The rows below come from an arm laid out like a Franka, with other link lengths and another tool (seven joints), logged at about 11 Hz.
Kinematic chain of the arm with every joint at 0, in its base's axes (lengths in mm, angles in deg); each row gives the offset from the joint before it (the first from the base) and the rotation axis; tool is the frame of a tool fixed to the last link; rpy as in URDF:
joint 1: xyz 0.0 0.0 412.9 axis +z
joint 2: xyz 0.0 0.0 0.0 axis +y
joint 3: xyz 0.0 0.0 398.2 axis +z
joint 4: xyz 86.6 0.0 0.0 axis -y
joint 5: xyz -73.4 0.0 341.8 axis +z
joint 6: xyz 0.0 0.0 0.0 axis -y
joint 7: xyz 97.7 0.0 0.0 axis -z
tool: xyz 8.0 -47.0 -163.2 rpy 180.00 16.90 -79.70
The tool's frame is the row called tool.
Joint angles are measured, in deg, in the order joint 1, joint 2, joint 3, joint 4, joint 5, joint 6, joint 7. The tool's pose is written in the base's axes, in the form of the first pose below.
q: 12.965 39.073 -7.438 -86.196 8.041 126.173 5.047
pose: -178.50 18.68 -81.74 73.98 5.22 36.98
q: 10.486 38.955 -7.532 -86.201 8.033 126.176 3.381
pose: -178.32 18.58 -82.57 74.29 1.93 37.15
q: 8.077 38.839 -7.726 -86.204 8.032 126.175 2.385
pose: -178.17 18.44 -84.08 74.39 -1.39 37.32
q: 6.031 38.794 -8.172 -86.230 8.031 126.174 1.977
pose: -178.13 18.15 -86.06 74.29 -4.52 37.42
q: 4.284 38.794 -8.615 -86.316 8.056 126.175 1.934
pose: -178.20 17.89 -88.15 74.03 -7.25 37.41
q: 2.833 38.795 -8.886 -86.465 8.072 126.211 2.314
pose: -178.32 17.75 -90.25 73.69 -9.41 37.35
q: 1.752 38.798 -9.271 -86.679 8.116 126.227 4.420
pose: -178.53 17.61 -93.85 73.16 -11.18 37.23
